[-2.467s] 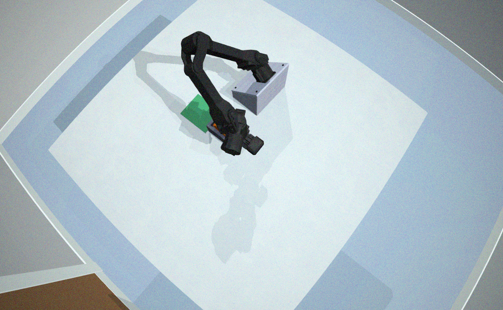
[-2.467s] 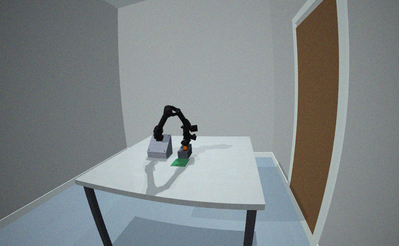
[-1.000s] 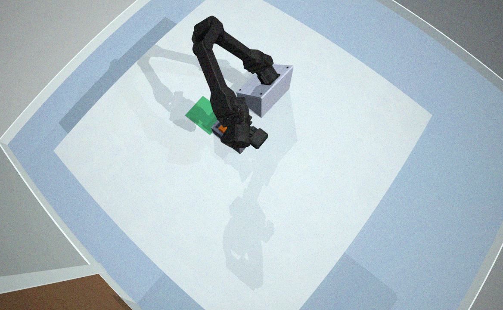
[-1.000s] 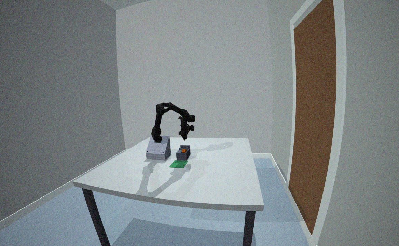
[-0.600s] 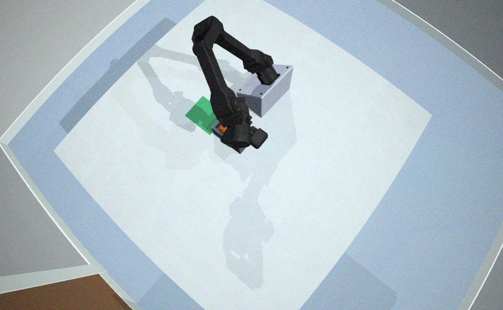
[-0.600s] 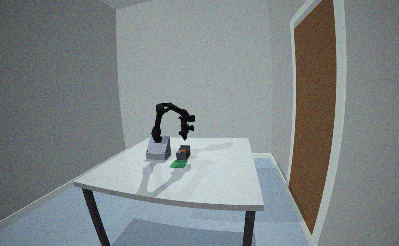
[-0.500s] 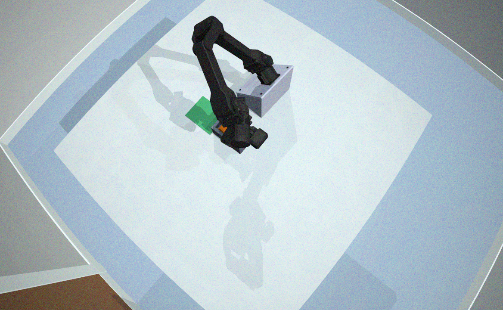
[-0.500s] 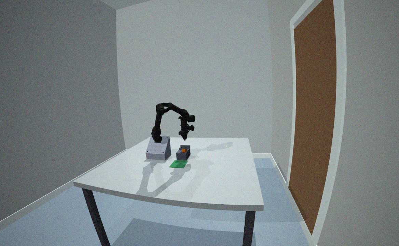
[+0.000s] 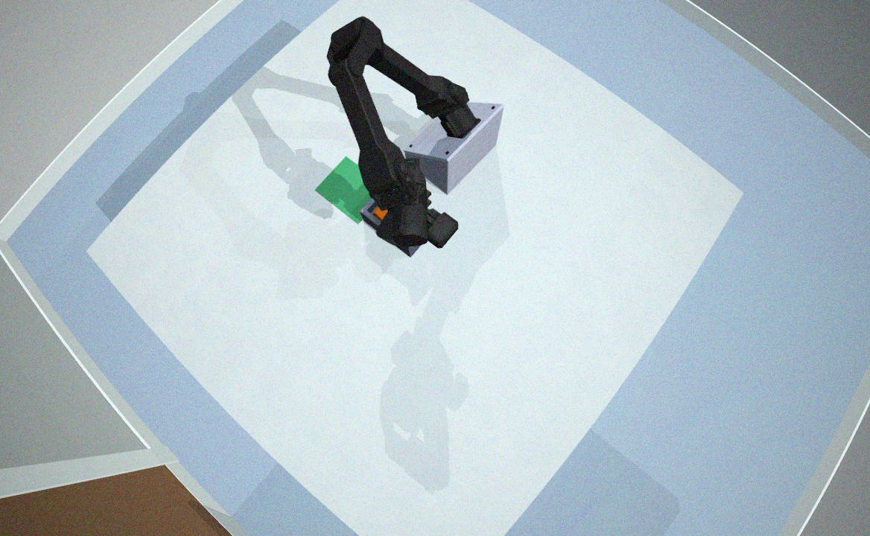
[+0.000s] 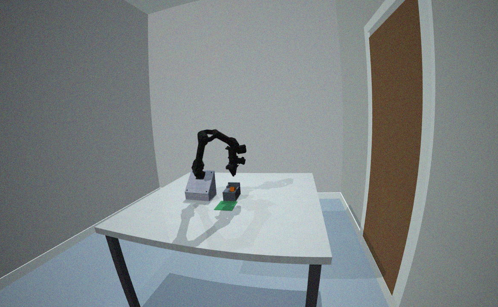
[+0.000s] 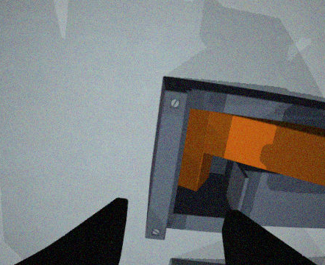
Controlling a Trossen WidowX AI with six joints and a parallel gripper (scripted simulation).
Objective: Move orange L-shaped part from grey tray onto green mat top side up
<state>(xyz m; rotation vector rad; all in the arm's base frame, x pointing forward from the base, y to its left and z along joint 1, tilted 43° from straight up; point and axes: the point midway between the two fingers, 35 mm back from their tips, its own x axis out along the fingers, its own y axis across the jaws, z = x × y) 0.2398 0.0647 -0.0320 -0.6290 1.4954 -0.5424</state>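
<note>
Now: the orange L-shaped part 10 cm below my gripper tip and 5 cm to the right of it. Also, from my gripper tip: green mat (22 cm to the right, 16 cm below).
</note>
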